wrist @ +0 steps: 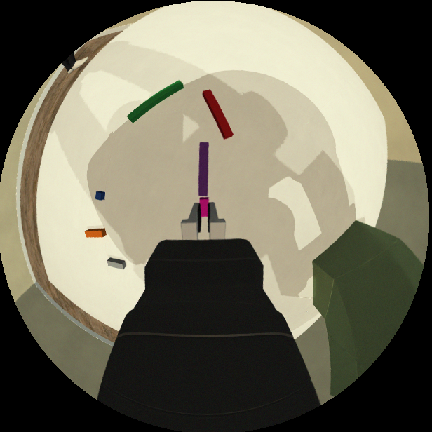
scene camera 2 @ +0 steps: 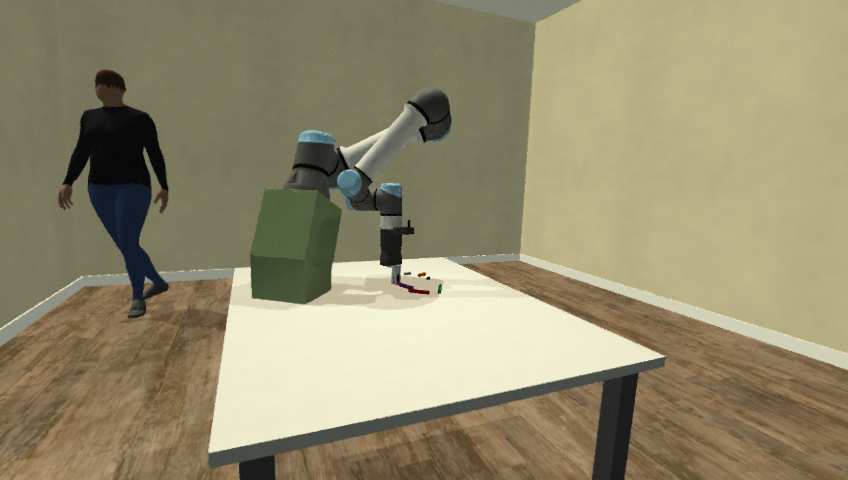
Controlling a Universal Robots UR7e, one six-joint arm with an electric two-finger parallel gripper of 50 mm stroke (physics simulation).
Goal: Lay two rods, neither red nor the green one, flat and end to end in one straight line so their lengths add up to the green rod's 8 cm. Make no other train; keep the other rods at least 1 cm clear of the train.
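Places are measured from the arm's base along level axes (x ahead, y left, z up), in metres.
Pixels of known places: gripper, fingertip midpoint: (scene camera 2: 395,283); arm's base, link origin: (scene camera 2: 305,199).
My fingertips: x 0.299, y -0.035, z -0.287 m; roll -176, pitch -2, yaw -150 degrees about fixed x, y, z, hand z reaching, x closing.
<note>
Ahead of a thing's pixels: the offset from my fingertips to its middle. Level surfaces: height alone.
My gripper (scene camera 2: 395,281) (wrist: 204,211) is shut on a magenta rod (wrist: 204,206), low at the table. A purple rod @[dx +0.025, dy -0.042, dz +0.001 m] (scene camera 2: 405,286) (wrist: 203,169) lies flat straight ahead of the magenta rod, nearly in line with it. In the wrist view a thin gap shows between their ends; whether the magenta rod touches the table I cannot tell. The green rod @[dx +0.126, dy -0.096, dz +0.001 m] (scene camera 2: 439,288) (wrist: 155,101) lies flat beyond, to the upper left in the wrist view. The red rod @[dx +0.046, dy -0.112, dz +0.001 m] (scene camera 2: 418,291) (wrist: 218,114) lies slanted beyond the purple rod's far end, apart from it.
A blue piece @[dx +0.137, dy +0.046, dz +0.001 m] (scene camera 2: 427,278) (wrist: 100,195), an orange rod @[dx +0.132, dy +0.105, dz +0.001 m] (scene camera 2: 421,274) (wrist: 95,233) and a grey rod @[dx +0.083, dy +0.134, dz +0.001 m] (scene camera 2: 407,273) (wrist: 116,263) lie off to the left in the wrist view. The green robot pedestal (scene camera 2: 291,243) (wrist: 370,280) stands on the white table @[dz -0.004 m] (scene camera 2: 380,368). A person (scene camera 2: 121,154) stands behind, left.
</note>
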